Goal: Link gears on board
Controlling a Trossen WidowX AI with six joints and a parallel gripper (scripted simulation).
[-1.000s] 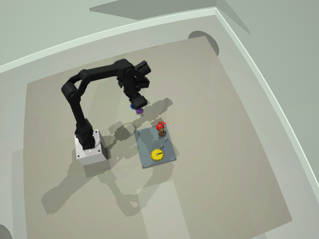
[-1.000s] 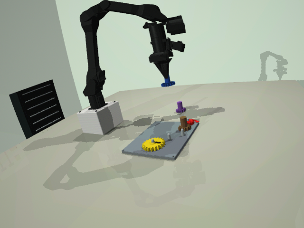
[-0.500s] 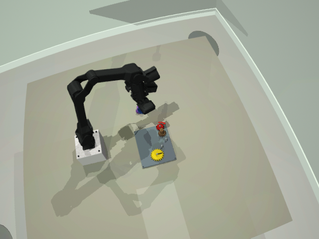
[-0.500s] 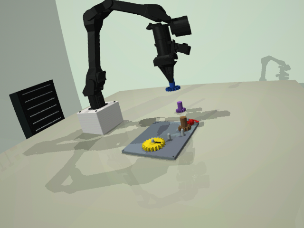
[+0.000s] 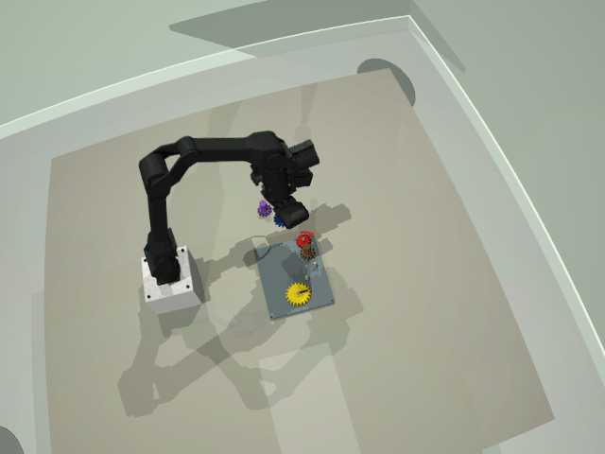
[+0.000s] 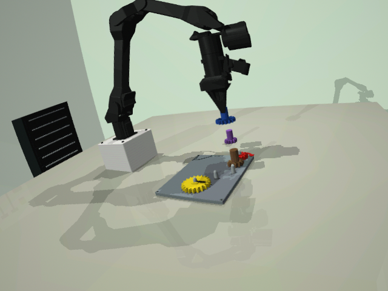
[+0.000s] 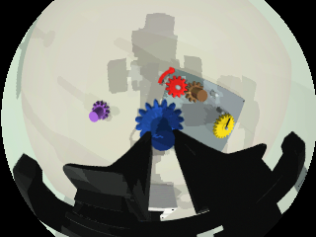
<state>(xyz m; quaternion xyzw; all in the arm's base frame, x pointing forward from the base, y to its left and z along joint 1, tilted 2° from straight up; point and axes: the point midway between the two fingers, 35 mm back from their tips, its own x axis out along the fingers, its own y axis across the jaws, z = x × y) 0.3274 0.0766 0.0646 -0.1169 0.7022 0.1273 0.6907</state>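
The brown gear lies 10 cm below my gripper tip, 7 cm to the right of it and 4 cm ahead of it. From my gripper tip the other things lie so: red arrow (12 cm below, 5 cm ahead); then red gear (11 cm below, 4 cm ahead, 3 cm to the right); then blue gear (1 cm below).
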